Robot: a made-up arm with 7 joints. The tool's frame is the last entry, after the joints.
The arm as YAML. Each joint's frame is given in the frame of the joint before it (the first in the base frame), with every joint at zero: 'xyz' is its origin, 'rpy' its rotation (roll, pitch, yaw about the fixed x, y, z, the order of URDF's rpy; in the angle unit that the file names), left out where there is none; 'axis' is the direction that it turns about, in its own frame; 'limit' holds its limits. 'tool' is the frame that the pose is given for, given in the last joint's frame.
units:
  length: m
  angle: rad
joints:
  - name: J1
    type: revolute
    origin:
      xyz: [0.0, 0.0, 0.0]
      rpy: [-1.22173, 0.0, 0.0]
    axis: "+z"
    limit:
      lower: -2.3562
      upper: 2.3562
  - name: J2
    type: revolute
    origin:
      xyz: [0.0, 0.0, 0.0]
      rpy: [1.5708, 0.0, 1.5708]
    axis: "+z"
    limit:
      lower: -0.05
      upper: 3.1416
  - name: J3
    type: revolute
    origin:
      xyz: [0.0, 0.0, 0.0]
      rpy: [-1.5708, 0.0, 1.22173]
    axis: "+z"
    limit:
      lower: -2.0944
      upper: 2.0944
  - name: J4
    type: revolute
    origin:
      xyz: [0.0, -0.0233, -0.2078]
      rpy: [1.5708, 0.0, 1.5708]
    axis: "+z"
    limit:
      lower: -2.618
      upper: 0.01
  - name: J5
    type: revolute
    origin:
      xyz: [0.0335, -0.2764, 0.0]
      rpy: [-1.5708, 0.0, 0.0]
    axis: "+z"
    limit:
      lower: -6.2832
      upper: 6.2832
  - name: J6
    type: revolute
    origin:
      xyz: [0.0, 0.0, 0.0]
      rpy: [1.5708, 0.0, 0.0]
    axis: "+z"
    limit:
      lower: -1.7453
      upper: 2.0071
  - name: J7
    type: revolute
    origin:
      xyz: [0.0, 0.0, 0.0]
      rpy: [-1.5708, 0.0, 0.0]
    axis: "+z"
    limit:
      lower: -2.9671
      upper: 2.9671
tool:
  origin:
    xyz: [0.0, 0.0, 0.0]
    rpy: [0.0, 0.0, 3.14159]
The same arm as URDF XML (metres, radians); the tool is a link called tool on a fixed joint. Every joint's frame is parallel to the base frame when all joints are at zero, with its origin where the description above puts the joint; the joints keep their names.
<robot name="arm">
  <joint name="J1" type="revolute">
    <parent link="base_link"/>
    <child link="link1"/>
    <origin xyz="0 0 0"/>
    <axis xyz="0 0.9397 0.342"/>
    <limit lower="-2.3562" upper="2.3562"/>
  </joint>
  <joint name="J2" type="revolute">
    <parent link="link1"/>
    <child link="link2"/>
    <origin xyz="0 0 0"/>
    <axis xyz="1 0 0"/>
    <limit lower="-0.05" upper="3.1416"/>
  </joint>
  <joint name="J3" type="revolute">
    <parent link="link2"/>
    <child link="link3"/>
    <origin xyz="0 0 0"/>
    <axis xyz="0 0 1"/>
    <limit lower="-2.0944" upper="2.0944"/>
  </joint>
  <joint name="J4" type="revolute">
    <parent link="link3"/>
    <child link="link4"/>
    <origin xyz="0.0233 0 -0.2078"/>
    <axis xyz="0 1 0"/>
    <limit lower="-2.618" upper="0.01"/>
  </joint>
  <joint name="J5" type="revolute">
    <parent link="link4"/>
    <child link="link5"/>
    <origin xyz="-0.0335 0 -0.2764"/>
    <axis xyz="0 0 1"/>
    <limit lower="-6.2832" upper="6.2832"/>
  </joint>
  <joint name="J6" type="revolute">
    <parent link="link5"/>
    <child link="link6"/>
    <origin xyz="0 0 0"/>
    <axis xyz="0 1 0"/>
    <limit lower="-1.7453" upper="2.0071"/>
  </joint>
  <joint name="J7" type="revolute">
    <parent link="link6"/>
    <child link="link7"/>
    <origin xyz="0 0 0"/>
    <axis xyz="0 0 1"/>
    <limit lower="-2.9671" upper="2.9671"/>
  </joint>
  <joint name="tool_fixed" type="fixed">
    <parent link="link7"/>
    <child link="tool"/>
    <origin xyz="0 0 0" rpy="0 0 0"/>
  </joint>
  <link name="base_link"/>
  <link name="link1"/>
  <link name="link2"/>
  <link name="link3"/>
  <link name="link4"/>
  <link name="link5"/>
  <link name="link6"/>
  <link name="link7"/>
  <link name="tool"/>
</robot>

